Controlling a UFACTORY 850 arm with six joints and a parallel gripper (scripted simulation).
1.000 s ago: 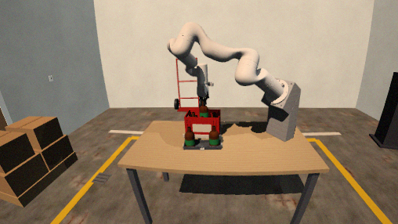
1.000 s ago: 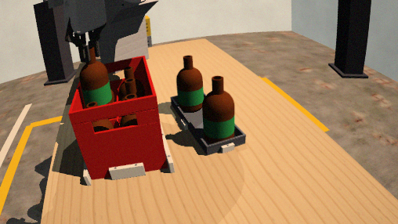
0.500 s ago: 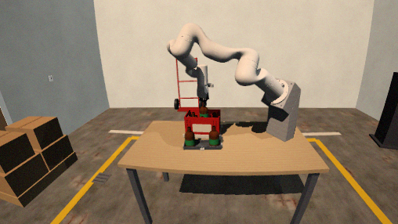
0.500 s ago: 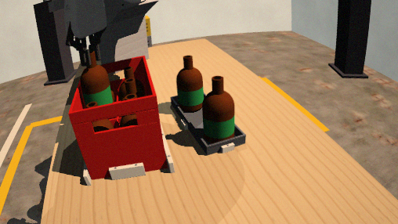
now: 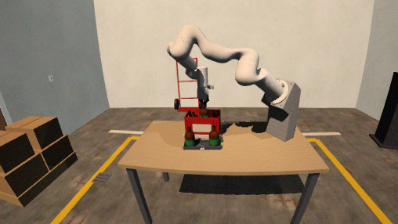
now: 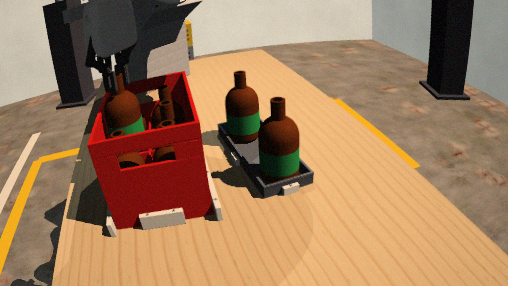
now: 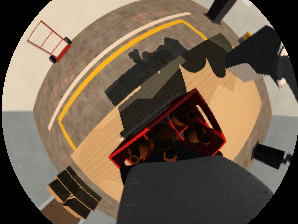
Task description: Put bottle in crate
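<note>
My gripper is now 10 mm past the red crate, 40 mm to the right of it and 150 mm above it. Round my hand: tray 90 mm behind, 250 mm to the left, 220 mm below.
</note>
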